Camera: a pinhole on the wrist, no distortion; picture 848 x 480 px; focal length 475.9 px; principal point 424.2 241.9 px. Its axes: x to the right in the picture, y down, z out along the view. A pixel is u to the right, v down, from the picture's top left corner.
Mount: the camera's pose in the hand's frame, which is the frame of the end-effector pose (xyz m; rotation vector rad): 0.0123 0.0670 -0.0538 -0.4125 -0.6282 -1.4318
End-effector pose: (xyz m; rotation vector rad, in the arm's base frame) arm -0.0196 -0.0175 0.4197 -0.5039 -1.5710 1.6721
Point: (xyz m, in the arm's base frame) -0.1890 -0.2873 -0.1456
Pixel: 222 117
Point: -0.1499 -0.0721 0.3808
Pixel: 811 375
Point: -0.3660 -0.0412 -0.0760
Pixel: 193 398
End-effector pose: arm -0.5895 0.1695 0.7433 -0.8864 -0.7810 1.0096
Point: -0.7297 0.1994 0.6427
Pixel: 487 181
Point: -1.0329 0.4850 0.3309
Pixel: 251 381
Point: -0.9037 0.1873 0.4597
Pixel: 280 135
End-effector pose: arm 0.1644 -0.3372 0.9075 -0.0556 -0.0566 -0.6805
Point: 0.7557 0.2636 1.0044
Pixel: 31 386
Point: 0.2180 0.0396 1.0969
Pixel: 382 78
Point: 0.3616 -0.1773 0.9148
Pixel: 120 448
